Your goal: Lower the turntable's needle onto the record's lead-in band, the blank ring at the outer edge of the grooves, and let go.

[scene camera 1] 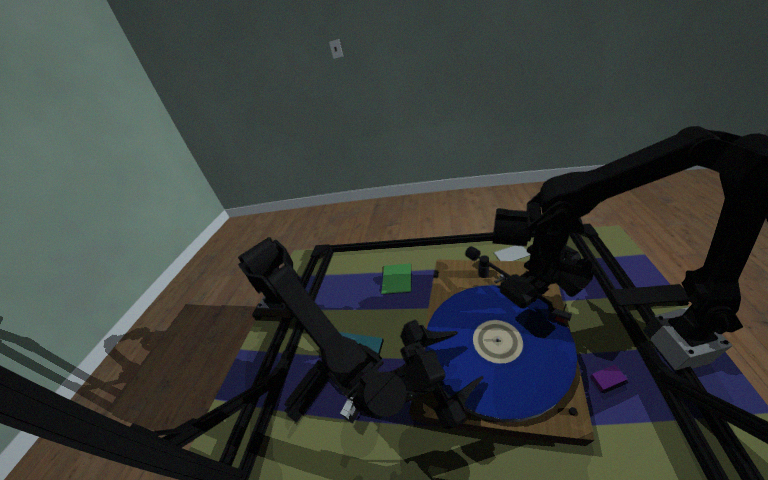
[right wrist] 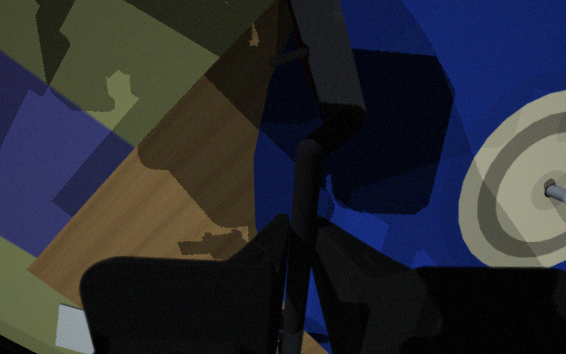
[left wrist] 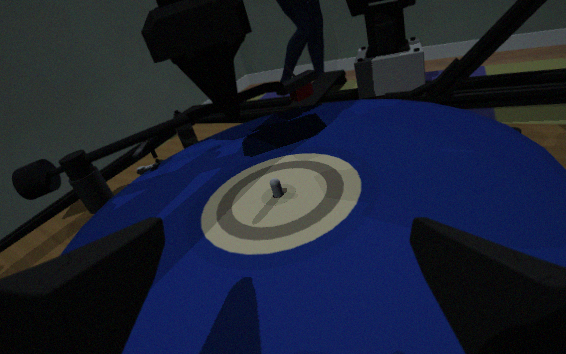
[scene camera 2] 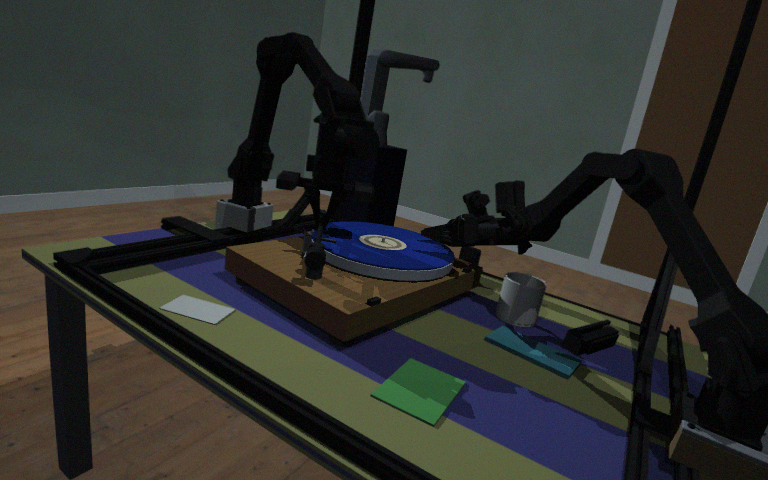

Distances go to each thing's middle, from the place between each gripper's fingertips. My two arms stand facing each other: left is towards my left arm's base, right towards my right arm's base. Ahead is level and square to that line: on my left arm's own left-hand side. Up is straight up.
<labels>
Right now my left hand is 5 cm short of the blue record (scene camera 1: 532, 367), 5 cm to the left of it and 3 cm above it. Round my left hand: tonearm (left wrist: 74, 165) (20 cm ahead, 9 cm to the right, 1 cm below); black block (scene camera 2: 586, 339) (10 cm behind, 35 cm to the left, 11 cm below); wooden turntable (scene camera 2: 346, 298) (11 cm ahead, 5 cm to the right, 6 cm below).
The tonearm lies 5 cm ahead of my right hand, 5 cm to the left of it and 1 cm above it. From my right hand the other things lie so: black block: 26 cm behind, 49 cm to the left, 9 cm below; then blue record: 10 cm behind, 8 cm to the left, 2 cm below; then wooden turntable: 5 cm behind, 8 cm to the left, 4 cm below.
</labels>
